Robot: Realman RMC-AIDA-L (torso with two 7-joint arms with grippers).
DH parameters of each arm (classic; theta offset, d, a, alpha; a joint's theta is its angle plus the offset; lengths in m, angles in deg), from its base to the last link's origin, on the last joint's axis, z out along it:
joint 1: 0 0.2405 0 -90
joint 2: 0 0 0 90
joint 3: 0 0.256 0 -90
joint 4: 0 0 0 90
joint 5: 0 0.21 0 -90
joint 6: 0 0 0 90
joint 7: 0 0.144 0 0
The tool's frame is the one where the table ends.
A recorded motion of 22 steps. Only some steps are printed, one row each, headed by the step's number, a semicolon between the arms.
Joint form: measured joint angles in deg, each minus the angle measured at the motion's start. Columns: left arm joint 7, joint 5, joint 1, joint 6, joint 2, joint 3, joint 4; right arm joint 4, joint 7, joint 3, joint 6, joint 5, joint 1, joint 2.
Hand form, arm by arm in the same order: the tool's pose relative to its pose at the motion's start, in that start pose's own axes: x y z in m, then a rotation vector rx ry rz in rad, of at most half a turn. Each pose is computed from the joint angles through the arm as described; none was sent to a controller.
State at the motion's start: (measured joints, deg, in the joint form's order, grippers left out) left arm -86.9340 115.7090 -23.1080 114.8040 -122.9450 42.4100 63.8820; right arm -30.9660 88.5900 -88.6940 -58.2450 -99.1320 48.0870 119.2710
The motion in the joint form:
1: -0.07 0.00 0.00 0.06 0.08 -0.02 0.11; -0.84 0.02 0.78 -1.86 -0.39 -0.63 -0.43
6: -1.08 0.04 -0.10 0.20 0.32 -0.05 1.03; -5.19 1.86 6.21 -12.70 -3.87 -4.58 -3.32
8: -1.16 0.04 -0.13 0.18 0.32 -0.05 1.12; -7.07 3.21 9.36 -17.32 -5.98 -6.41 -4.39
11: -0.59 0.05 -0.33 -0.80 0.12 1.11 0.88; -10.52 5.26 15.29 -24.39 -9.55 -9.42 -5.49
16: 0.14 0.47 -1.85 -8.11 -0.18 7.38 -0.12; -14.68 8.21 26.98 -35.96 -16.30 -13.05 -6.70
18: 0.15 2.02 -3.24 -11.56 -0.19 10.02 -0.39; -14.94 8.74 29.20 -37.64 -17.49 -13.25 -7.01
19: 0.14 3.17 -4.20 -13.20 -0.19 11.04 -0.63; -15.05 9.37 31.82 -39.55 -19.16 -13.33 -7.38
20: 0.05 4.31 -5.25 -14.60 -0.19 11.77 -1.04; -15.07 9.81 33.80 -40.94 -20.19 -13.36 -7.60
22: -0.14 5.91 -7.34 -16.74 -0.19 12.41 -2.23; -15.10 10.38 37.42 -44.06 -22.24 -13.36 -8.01
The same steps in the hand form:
1: 0.0003 -0.0001 -0.0007 0.0008 -0.0017 0.0006; 0.0010 0.0006 -0.0051 -0.0152 -0.0062 0.0009
6: 0.0028 -0.0009 -0.0034 0.0070 -0.0117 -0.0017; 0.0153 0.0017 -0.0415 -0.0864 -0.0168 0.0421
8: 0.0032 -0.0011 -0.0034 0.0078 -0.0124 -0.0014; 0.0234 0.0022 -0.0588 -0.1075 -0.0173 0.0739
11: 0.0036 -0.0027 0.0018 0.0027 -0.0194 0.0110; 0.0350 0.0041 -0.0865 -0.1277 -0.0264 0.1252
16: 0.0073 -0.0177 0.0260 0.0174 -0.0781 0.0537; 0.0551 0.0088 -0.1322 -0.1474 -0.0378 0.2240
18: 0.0098 -0.0263 0.0368 0.0276 -0.1285 0.0783; 0.0579 0.0084 -0.1401 -0.1455 -0.0400 0.2438
19: 0.0114 -0.0313 0.0420 0.0337 -0.1570 0.0917; 0.0615 0.0079 -0.1489 -0.1442 -0.0385 0.2685
20: 0.0131 -0.0360 0.0468 0.0384 -0.1821 0.1021; 0.0636 0.0078 -0.1550 -0.1438 -0.0425 0.2872
22: 0.0172 -0.0442 0.0547 0.0458 -0.2123 0.1162; 0.0672 0.0093 -0.1662 -0.1540 -0.0481 0.3171

